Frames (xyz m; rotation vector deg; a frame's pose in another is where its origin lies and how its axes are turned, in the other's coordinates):
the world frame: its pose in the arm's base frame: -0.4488 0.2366 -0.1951 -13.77 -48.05 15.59
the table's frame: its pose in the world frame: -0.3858 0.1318 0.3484 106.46 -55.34 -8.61
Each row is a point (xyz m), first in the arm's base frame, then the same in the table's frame.
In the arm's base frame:
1: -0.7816 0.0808 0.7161
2: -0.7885 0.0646 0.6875
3: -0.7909 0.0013 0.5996
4: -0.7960 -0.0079 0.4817
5: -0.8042 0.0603 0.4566
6: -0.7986 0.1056 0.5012
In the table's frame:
1: 1.0025 0.0666 -0.2391
2: 0.9815 0.0718 -0.2133
3: 0.9278 0.0738 -0.1192
4: 0.8265 0.0575 -0.0602
5: 0.7762 0.0416 -0.1108
6: 0.7997 0.0328 -0.1695

